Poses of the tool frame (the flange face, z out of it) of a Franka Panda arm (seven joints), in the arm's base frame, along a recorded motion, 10 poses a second.
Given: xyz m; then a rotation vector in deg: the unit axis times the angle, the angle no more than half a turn.
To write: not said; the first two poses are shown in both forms.
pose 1, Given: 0.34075 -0.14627 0.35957 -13.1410 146.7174 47.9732
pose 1, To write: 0.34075 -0.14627 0.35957 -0.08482 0.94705 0.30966 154.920
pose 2, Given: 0.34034 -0.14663 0.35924 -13.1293 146.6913 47.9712
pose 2, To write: 0.34034 -0.14663 0.35924 -0.08476 0.94705 0.30970 154.893
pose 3, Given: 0.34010 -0.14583 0.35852 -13.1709 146.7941 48.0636
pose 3, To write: 0.34010 -0.14583 0.35852 -0.08496 0.94692 0.31004 155.023
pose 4, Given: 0.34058 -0.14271 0.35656 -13.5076 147.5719 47.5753
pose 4, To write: 0.34058 -0.14271 0.35656 -0.08679 0.94817 0.30568 155.638
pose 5, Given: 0.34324 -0.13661 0.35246 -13.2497 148.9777 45.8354
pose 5, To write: 0.34324 -0.13661 0.35246 -0.08470 0.95235 0.29301 156.431
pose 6, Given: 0.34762 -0.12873 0.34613 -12.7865 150.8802 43.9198
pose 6, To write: 0.34762 -0.12873 0.34613 -0.08110 0.95699 0.27857 157.662
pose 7, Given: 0.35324 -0.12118 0.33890 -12.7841 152.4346 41.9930
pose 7, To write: 0.35324 -0.12118 0.33890 -0.08059 0.96095 0.26472 158.629
